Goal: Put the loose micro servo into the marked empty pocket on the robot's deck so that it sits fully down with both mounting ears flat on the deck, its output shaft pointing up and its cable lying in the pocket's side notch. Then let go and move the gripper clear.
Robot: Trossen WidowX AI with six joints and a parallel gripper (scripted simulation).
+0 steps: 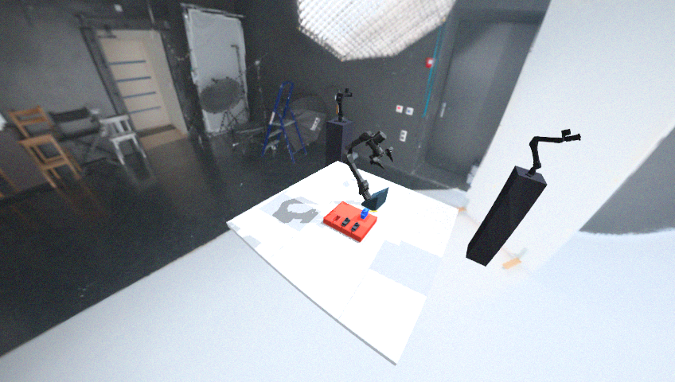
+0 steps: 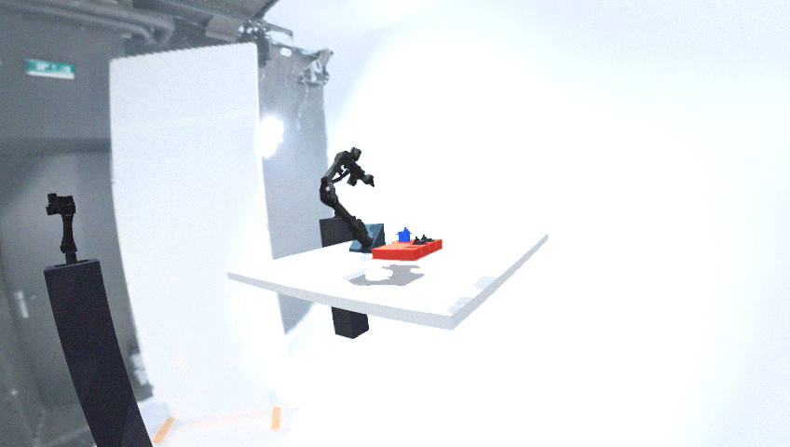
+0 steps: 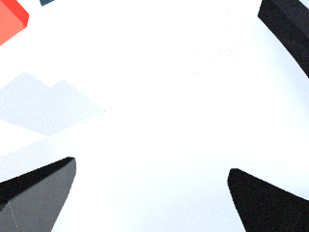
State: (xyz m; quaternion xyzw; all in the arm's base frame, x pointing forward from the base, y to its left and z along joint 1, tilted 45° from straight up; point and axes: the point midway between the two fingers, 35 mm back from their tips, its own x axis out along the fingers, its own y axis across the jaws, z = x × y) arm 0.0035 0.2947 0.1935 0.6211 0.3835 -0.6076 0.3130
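Right now my gripper tip is 35 cm above the red deck, 25 cm short of it and 10 cm to the left of it.
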